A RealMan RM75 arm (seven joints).
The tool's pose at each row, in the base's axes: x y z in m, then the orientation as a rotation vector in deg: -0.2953, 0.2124, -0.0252, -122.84, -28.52, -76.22; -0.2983, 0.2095, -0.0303, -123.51, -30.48, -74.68; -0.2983, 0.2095, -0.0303, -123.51, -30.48, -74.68; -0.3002, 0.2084, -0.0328, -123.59, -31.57, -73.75; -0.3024, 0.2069, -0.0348, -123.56, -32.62, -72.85; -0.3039, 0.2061, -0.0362, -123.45, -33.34, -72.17; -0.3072, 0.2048, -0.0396, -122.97, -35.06, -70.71; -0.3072, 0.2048, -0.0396, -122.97, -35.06, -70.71; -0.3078, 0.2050, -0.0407, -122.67, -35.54, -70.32; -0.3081, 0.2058, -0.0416, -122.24, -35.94, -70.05; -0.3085, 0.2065, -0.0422, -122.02, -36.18, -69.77; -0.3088, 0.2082, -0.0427, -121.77, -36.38, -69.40; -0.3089, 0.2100, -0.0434, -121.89, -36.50, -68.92
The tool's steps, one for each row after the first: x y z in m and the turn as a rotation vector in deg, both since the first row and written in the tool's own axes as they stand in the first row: -0.0060, 0.0019, -0.0021, 0.69, -1.60, -0.82; -0.0060, 0.0019, -0.0021, 0.69, -1.60, -0.82; -0.0090, 0.0023, -0.0033, 1.32, -2.39, -1.20; -0.0118, 0.0027, -0.0050, 2.00, -3.10, -1.54; -0.0138, 0.0028, -0.0061, 2.57, -3.59, -1.74; -0.0183, 0.0028, -0.0080, 3.99, -4.55, -2.24; -0.0183, 0.0028, -0.0080, 3.99, -4.55, -2.24; -0.0195, 0.0026, -0.0079, 4.50, -4.73, -2.36; -0.0205, 0.0021, -0.0073, 5.05, -4.77, -2.45; -0.0212, 0.0015, -0.0069, 5.40, -4.87, -2.47; -0.0217, 0.0001, -0.0059, 5.80, -5.00, -2.41; -0.0224, -0.0012, -0.0045, 5.96, -5.35, -2.33
